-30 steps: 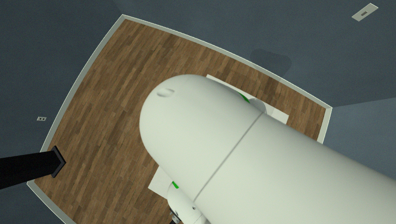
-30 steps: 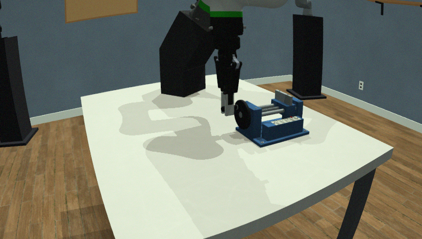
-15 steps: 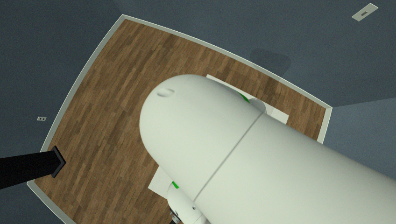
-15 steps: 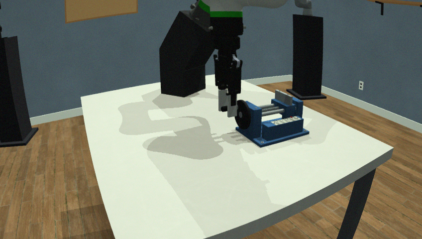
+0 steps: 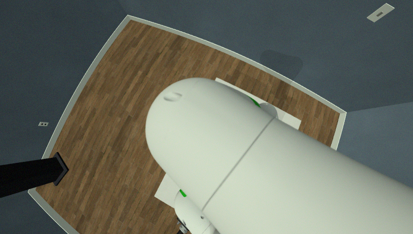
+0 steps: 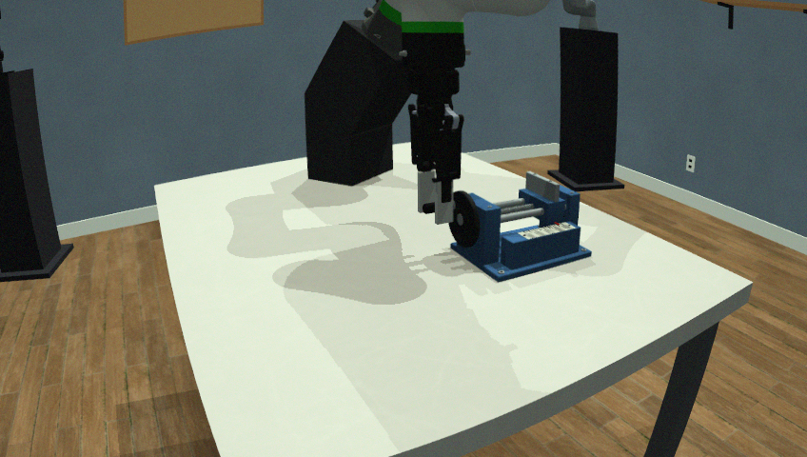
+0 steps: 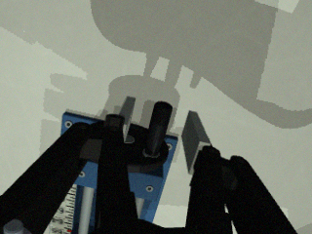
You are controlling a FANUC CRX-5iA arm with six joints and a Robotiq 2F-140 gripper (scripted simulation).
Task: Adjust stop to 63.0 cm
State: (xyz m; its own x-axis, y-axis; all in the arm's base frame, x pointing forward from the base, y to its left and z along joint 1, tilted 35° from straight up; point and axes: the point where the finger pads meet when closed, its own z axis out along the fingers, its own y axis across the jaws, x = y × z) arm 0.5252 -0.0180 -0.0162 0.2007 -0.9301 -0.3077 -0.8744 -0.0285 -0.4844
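Now: hand 2 cm to the right of the handwheel and 2 cm above it. Also, from my hand: stop block 1 cm behind, 20 cm to the left, 2 cm below.
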